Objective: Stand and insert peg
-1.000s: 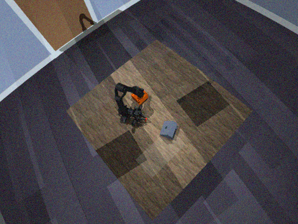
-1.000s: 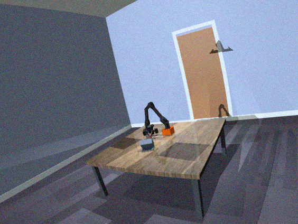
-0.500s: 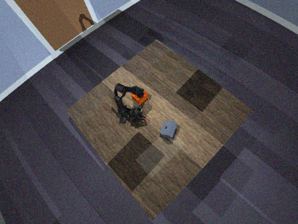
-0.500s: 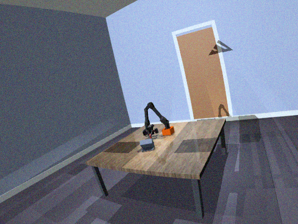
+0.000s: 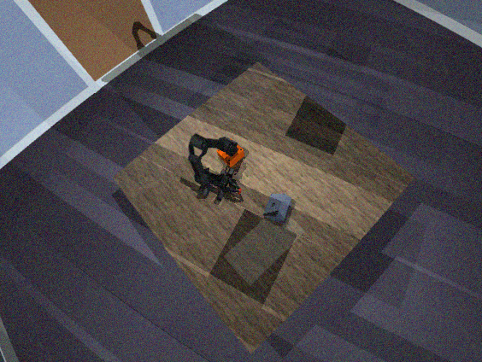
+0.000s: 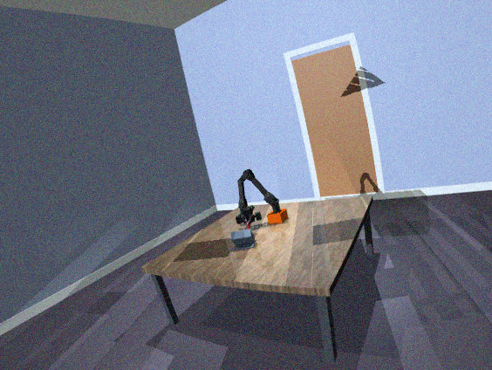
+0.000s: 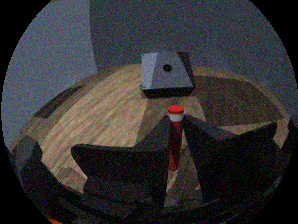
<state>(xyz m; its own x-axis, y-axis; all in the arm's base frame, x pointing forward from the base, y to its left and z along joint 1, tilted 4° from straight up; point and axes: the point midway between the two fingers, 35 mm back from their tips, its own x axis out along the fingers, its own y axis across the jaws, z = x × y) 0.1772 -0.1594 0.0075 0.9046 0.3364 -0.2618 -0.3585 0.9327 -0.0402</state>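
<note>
Now: gripper tip 1 cm above the red peg. The rest, counted from my gripper tip: sloped panel: 21 cm ahead, 6 cm to the left, 2 cm below.
</note>
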